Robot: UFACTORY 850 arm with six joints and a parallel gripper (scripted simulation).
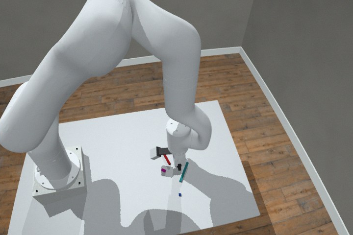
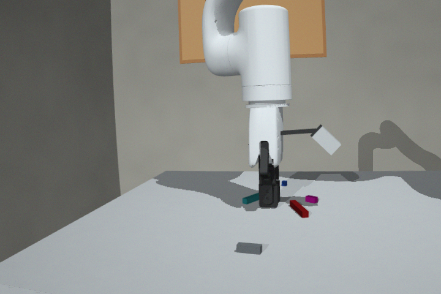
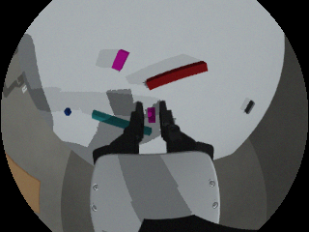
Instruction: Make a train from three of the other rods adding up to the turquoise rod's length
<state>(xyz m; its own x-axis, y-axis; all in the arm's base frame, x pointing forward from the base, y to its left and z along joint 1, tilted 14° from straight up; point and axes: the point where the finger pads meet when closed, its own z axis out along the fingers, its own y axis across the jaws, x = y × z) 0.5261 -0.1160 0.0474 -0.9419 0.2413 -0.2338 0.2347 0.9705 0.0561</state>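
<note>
Right now the turquoise rod is 50 mm to the right of my hand, 20 mm below it and 10 mm ahead of it. Round my hand: grey rod: 200 mm to the left, 50 mm ahead, 20 mm below; blue rod: 140 mm to the right, 50 mm behind, 20 mm below; red rod: 40 mm to the left, 40 mm behind, 20 mm below.
</note>
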